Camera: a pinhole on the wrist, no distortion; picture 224 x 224 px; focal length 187.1 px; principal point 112.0 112.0 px. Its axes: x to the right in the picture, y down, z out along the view. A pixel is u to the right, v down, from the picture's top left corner.
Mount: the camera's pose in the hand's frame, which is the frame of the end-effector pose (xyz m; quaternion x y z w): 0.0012 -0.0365 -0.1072 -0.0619 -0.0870 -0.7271 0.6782
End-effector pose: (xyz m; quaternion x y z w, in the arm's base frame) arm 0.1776 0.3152 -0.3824 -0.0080 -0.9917 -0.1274 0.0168
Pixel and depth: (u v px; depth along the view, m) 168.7 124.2 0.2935
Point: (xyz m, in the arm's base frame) 0.1645 0.3049 -0.5904
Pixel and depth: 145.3 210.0 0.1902
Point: 0.0814 0.3042 -0.4752
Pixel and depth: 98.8 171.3 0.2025
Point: 0.1146 0.3541 -0.4637
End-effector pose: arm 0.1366 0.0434 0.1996 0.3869 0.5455 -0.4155 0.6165
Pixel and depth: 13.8 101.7 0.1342
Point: 0.1964 0.0571 0.2068
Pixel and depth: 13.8 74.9 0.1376
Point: 0.1995 0.0583 0.2268
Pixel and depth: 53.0 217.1 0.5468
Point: 0.5087 -0.2797 -0.0552
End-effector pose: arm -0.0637 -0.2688 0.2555 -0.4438 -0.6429 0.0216 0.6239
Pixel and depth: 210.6 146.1 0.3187
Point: -0.3301 -0.2019 0.3117
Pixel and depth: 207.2 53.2 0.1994
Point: -0.2123 -0.3115 0.2260
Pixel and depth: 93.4 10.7 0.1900
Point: -0.1239 -0.2775 0.1409
